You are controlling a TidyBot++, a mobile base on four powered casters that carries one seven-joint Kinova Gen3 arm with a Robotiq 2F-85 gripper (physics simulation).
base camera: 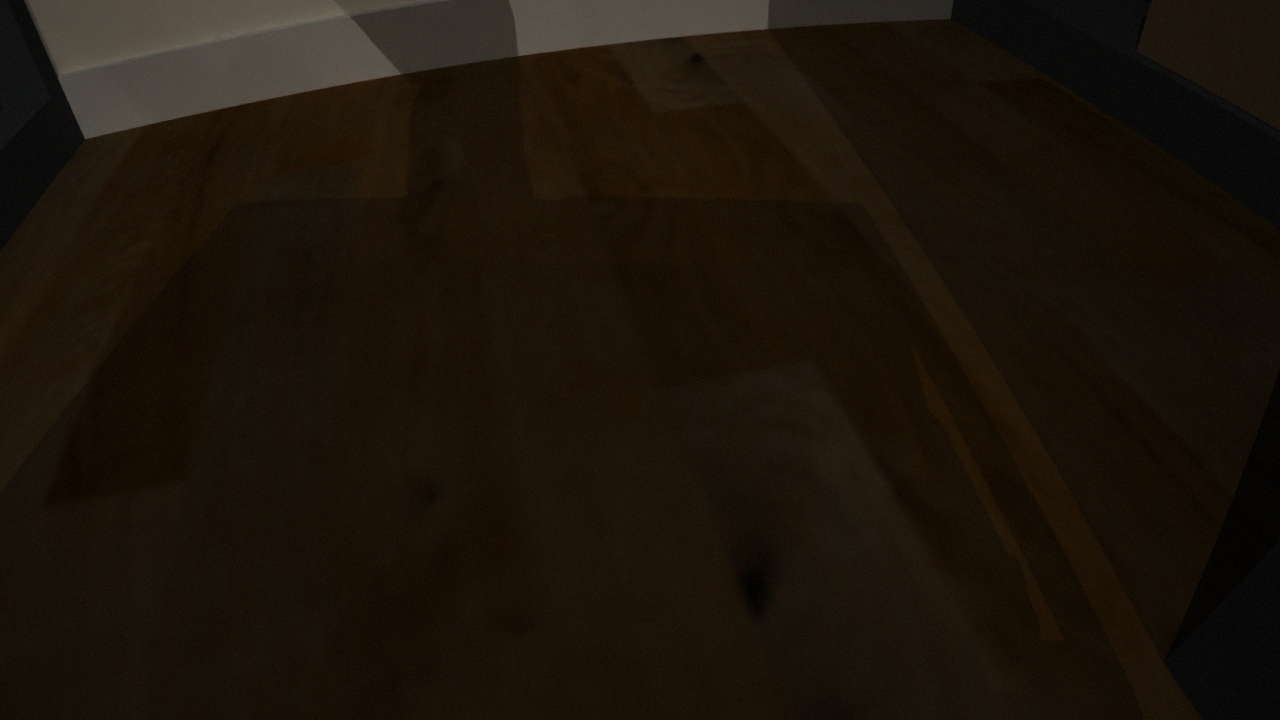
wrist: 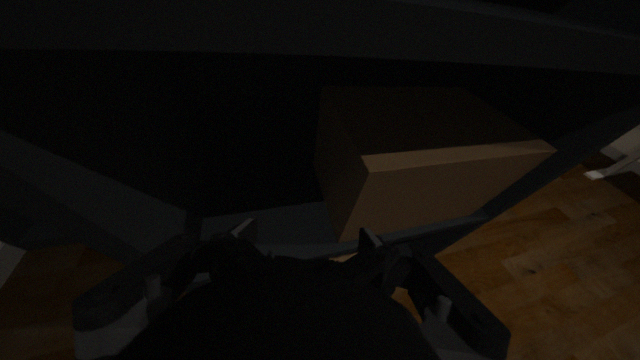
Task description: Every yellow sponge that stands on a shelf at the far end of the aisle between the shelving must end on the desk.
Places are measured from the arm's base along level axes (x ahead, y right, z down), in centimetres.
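Pixels of known places: gripper, fingertip midpoint: (wrist: 308, 234).
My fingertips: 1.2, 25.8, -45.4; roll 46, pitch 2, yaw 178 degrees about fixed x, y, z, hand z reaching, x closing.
Observation:
Behind a point stands the place of what it marks, as x, y, z.
My gripper (wrist: 308, 234) @(1.2, 25.8, -45.4) is open and empty in the wrist view, with its fingers spread in front of a dark grey shelving unit (wrist: 200, 30) @(8.7, 31.5, -57.3). A brown cardboard box (wrist: 430, 192) @(-22.7, 44.3, -32.0) stands on a lower shelf board (wrist: 280, 222) @(8.9, 42.7, -13.7), beyond the fingers and to the right. No yellow sponge shows in either view, and the desk cannot be made out. The inside of the shelf left of the box is too dark to read. The gripper does not show in the base camera view.
In the base camera view, a pale wall with a white baseboard (base camera: 223, 80) @(97.0, -62.2, 35.9) crosses the far end of the wooden floor (base camera: 581, 295) @(56.5, -8.8, 39.6). Dark shelving stands along the left (base camera: 31, 152) @(77.2, -77.9, 35.0) and the right (base camera: 1056, 71) @(107.2, 46.3, 38.4). A white object (wrist: 612, 167) @(-279.2, 164.9, 32.5) shows at the wrist view's right edge.

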